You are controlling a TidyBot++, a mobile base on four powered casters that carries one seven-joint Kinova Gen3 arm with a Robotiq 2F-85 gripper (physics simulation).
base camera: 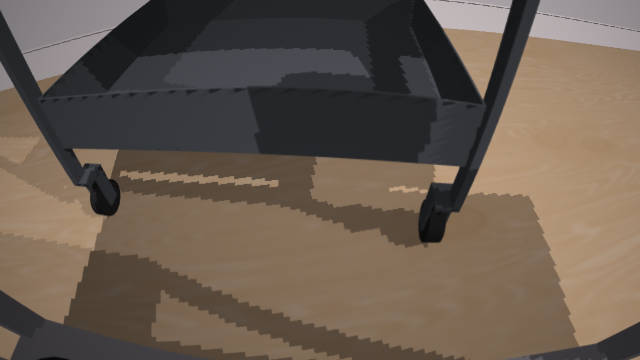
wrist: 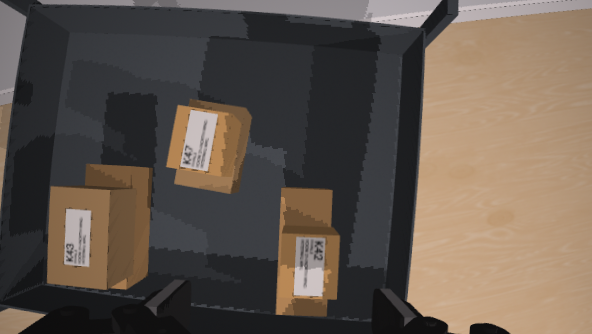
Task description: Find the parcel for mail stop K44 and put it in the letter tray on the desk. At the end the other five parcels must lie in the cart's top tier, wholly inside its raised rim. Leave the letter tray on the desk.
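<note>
The cart's top tier holds three two-high stacks of brown parcels in the wrist view. Parcel K43 lies on a lower parcel at the left. Parcel K47 lies on a lower parcel near the middle. Parcel K42 lies on a lower parcel at the right. The lower parcels' labels are hidden, and no K44 label is readable. My gripper is open, with nothing held, above the tier's near side. The letter tray and desk do not show.
The cart's lower tier stands ahead in the base camera view, with a left caster and a right caster on the wooden floor. Corner posts rise at both sides. A pale wall stands behind the cart.
</note>
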